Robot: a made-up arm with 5 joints. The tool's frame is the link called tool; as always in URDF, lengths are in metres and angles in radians.
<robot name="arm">
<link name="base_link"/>
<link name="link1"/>
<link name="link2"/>
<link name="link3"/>
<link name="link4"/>
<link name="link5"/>
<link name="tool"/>
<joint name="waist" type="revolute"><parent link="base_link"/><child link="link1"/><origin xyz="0.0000 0.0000 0.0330" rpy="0.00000 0.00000 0.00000"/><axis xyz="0 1 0"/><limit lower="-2.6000" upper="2.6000"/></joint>
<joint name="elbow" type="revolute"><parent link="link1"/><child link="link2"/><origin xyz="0.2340 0.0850 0.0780" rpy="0.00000 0.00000 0.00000"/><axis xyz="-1 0 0"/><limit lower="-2.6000" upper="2.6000"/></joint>
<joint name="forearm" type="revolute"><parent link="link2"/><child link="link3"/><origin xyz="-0.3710 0.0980 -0.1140" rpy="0.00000 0.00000 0.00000"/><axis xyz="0 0 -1"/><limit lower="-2.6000" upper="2.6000"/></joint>
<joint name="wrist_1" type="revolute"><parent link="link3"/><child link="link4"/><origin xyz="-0.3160 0.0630 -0.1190" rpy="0.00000 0.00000 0.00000"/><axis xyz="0 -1 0"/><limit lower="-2.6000" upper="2.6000"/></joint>
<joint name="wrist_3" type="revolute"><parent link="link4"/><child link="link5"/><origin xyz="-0.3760 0.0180 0.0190" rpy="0.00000 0.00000 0.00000"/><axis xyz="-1 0 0"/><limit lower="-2.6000" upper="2.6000"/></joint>
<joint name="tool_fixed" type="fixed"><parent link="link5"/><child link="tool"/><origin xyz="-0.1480 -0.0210 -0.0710" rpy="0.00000 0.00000 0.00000"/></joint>
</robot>
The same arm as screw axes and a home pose.
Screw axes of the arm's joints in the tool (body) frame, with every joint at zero. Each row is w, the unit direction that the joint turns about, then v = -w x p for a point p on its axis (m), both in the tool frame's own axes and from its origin. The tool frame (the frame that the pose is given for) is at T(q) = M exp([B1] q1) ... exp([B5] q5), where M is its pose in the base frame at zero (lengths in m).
B1 = (0, 1, 0, -0.207, 0, 0.977)
B2 = (-1, 0, 0, 0, -0.285, -0.158)
B3 = (0, 0, -1, 0.06, 0.84, 0)
B4 = (0, -1, 0, 0.052, 0, -0.524)
B5 = (-1, 0, 0, 0, -0.071, 0.021)
M: xyz -0.977 0.243 -0.174 (m) rpy 0 0 0 (rad, as in URDF)
Joint limits (rad, base to tool): -2.6..2.6 -2.6..2.6 -2.6..2.6 -2.6..2.6 -2.6..2.6

